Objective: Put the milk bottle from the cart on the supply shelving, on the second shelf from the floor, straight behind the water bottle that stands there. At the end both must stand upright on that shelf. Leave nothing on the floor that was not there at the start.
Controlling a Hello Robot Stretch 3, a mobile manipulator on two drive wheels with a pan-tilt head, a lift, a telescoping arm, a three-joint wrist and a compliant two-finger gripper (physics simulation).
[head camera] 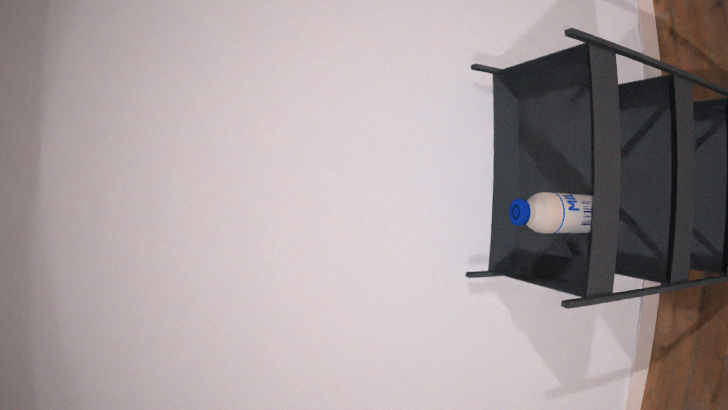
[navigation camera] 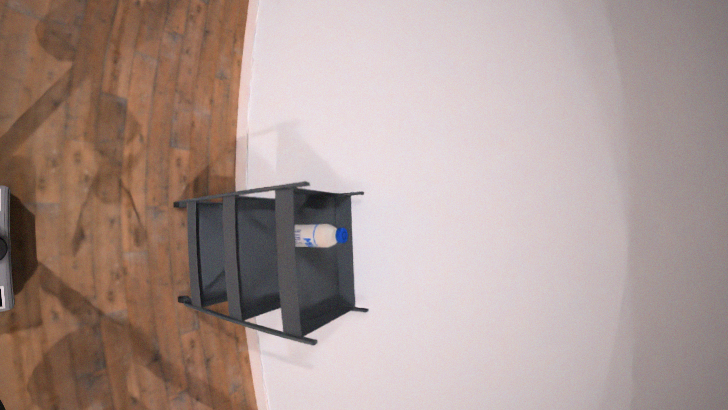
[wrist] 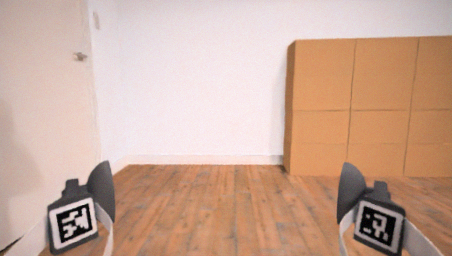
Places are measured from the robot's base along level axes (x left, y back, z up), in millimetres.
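Pixels of known places: gripper, fingertip midpoint: [wrist: 226,182].
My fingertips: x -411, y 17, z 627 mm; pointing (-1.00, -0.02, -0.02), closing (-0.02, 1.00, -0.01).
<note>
Behind a point stands the place of what it marks.
The milk bottle [head camera: 552,212] @[x -3, y -667, z 797 mm] [navigation camera: 318,235] @[x 1, y -666, z 788 mm], cream with a blue cap, stands upright in the top tray of the dark grey cart [head camera: 605,168] @[x -78, y -630, z 703 mm] [navigation camera: 288,264] @[x -78, y -630, z 703 mm]. The head and navigation views are turned sideways. The tray's front wall hides the bottle's lower part. My gripper [wrist: 226,182] @[x -411, y 17, z 627 mm] is open in the wrist view, its two fingers wide apart with nothing between them. It faces a room wall and wooden floor; neither the bottle nor the cart shows in that view. The supply shelving and the water bottle do not show in these views.
The cart's back is close to the white wall [head camera: 254,203] @[x -3, y -1015, z 1211 mm] [navigation camera: 483,203] @[x 67, y -1016, z 1204 mm]. Part of a grey robot part [navigation camera: 5,280] @[x -87, y -33, z 159 mm] shows at the left edge of the navigation view. In the wrist view, stacked cardboard boxes [wrist: 350,110] @[x -2158, y 963, z 537 mm] stand at the right and a door [wrist: 45,100] @[x -1535, y -980, z 648 mm] at the left.
</note>
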